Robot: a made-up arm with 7 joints. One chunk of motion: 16 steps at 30 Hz.
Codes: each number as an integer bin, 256 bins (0 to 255) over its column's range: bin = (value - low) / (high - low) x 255, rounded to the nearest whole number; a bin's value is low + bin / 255 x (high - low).
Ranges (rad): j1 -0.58..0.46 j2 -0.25..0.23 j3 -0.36..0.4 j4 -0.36..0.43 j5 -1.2..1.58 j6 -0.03..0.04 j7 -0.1..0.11
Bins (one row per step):
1: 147 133 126 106 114 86 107
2: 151 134 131 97 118 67 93
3: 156 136 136 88 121 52 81
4: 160 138 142 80 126 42 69
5: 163 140 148 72 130 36 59
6: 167 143 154 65 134 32 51
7: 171 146 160 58 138 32 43
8: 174 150 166 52 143 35 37
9: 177 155 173 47 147 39 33
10: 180 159 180 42 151 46 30
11: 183 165 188 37 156 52 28
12: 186 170 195 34 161 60 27
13: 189 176 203 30 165 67 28
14: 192 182 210 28 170 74 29
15: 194 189 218 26 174 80 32
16: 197 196 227 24 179 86 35
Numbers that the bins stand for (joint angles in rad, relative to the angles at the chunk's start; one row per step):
1: 0.0195 0.0004 0.0155 -0.0316 0.0428 -0.0064 -0.0119
2: 0.0358 0.0022 0.0304 -0.0595 0.0864 -0.0116 -0.0234
3: 0.0562 0.0060 0.0453 -0.0874 0.1191 -0.0157 -0.0333
4: 0.0725 0.0098 0.0632 -0.1122 0.1736 -0.0185 -0.0432
5: 0.0848 0.0135 0.0811 -0.1369 0.2173 -0.0201 -0.0514
6: 0.1011 0.0192 0.0990 -0.1586 0.2609 -0.0212 -0.0580
7: 0.1174 0.0248 0.1169 -0.1803 0.3045 -0.0212 -0.0646
8: 0.1296 0.0324 0.1347 -0.1989 0.3590 -0.0204 -0.0695
9: 0.1419 0.0418 0.1556 -0.2144 0.4026 -0.0193 -0.0728
10: 0.1541 0.0493 0.1765 -0.2299 0.4462 -0.0174 -0.0753
11: 0.1664 0.0606 0.2003 -0.2454 0.5007 -0.0157 -0.0769
12: 0.1786 0.0700 0.2212 -0.2547 0.5552 -0.0135 -0.0778
13: 0.1908 0.0813 0.2450 -0.2671 0.5988 -0.0116 -0.0769
14: 0.2031 0.0926 0.2659 -0.2733 0.6533 -0.0097 -0.0761
15: 0.2112 0.1058 0.2897 -0.2795 0.6969 -0.0080 -0.0736
16: 0.2235 0.1189 0.3165 -0.2856 0.7515 -0.0064 -0.0712

